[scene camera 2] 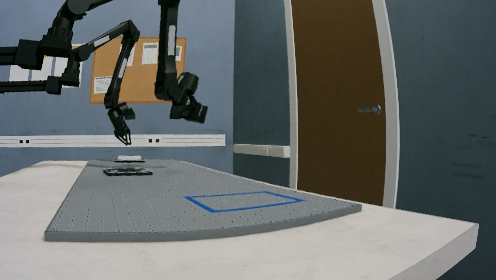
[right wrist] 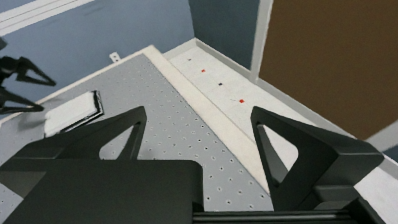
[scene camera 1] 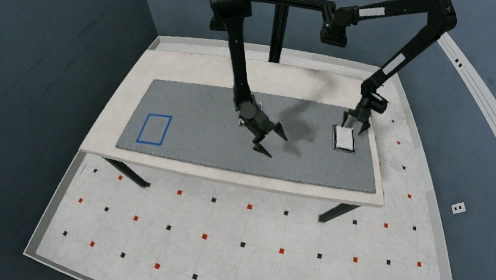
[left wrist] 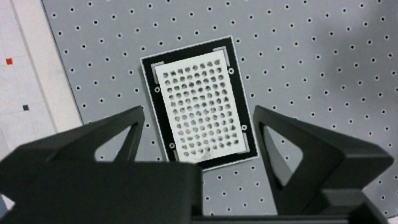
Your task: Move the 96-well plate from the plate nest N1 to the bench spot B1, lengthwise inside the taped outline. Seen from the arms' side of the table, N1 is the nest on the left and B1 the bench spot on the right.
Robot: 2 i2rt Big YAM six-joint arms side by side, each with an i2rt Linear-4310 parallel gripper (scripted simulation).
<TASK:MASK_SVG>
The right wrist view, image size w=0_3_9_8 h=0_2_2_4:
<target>right gripper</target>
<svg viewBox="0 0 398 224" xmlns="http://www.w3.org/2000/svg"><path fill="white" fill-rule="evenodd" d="M0 166L0 183L23 198L2 224L386 224L366 199L363 199L362 195L354 187L385 160L385 156L368 142L291 119L259 106L253 106L250 121L274 211L204 211L203 167L201 164L187 159L137 159L147 122L144 106L139 106L107 119L27 143ZM133 126L128 140L117 159L100 159L99 152L101 148ZM264 125L297 148L298 157L290 170L287 169L274 149Z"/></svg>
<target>white 96-well plate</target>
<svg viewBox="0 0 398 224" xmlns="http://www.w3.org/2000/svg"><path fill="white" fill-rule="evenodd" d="M93 94L87 92L49 111L46 132L50 135L96 111Z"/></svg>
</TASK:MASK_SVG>
